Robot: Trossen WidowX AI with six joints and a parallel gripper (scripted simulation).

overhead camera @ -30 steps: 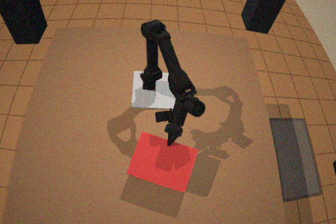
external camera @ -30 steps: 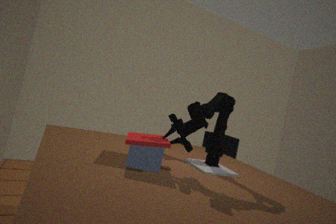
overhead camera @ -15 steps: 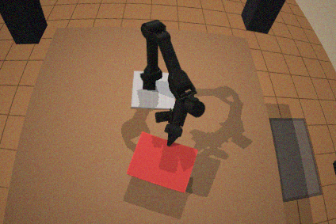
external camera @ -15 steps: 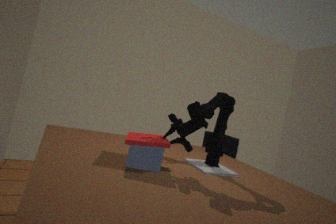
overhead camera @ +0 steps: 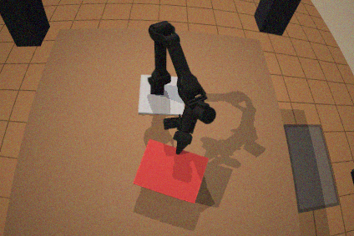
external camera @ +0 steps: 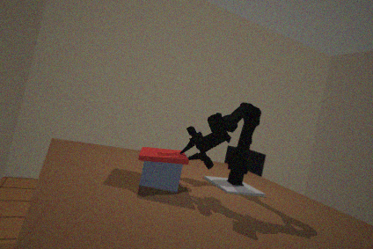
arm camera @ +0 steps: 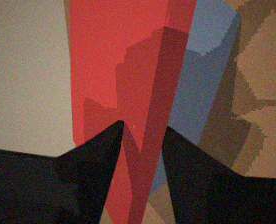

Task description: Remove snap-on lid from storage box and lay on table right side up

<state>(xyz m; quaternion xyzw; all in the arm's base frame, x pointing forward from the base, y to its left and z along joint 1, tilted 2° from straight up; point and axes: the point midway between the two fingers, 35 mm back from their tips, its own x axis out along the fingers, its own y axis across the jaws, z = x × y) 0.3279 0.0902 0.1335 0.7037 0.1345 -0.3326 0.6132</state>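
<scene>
My gripper tip is 70 mm short of the lid and 20 mm to the left of it. The rest, counted from my gripper tip: storage box: 70 mm ahead, 20 mm to the right, 60 mm below.
</scene>
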